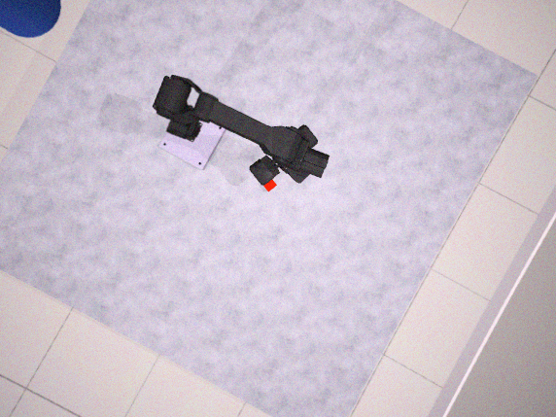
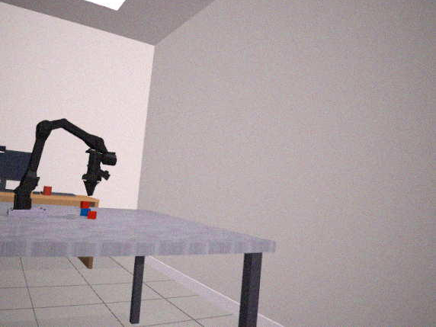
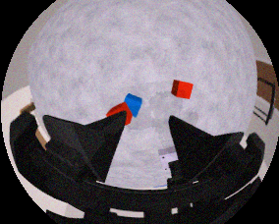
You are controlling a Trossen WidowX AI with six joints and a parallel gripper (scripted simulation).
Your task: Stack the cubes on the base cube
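The red cube lies 8 cm to the right of my gripper tip and 8 cm below it. From my gripper tip the other things lie so: blue base cube 8 cm below, 3 cm to the left, 1 cm behind.
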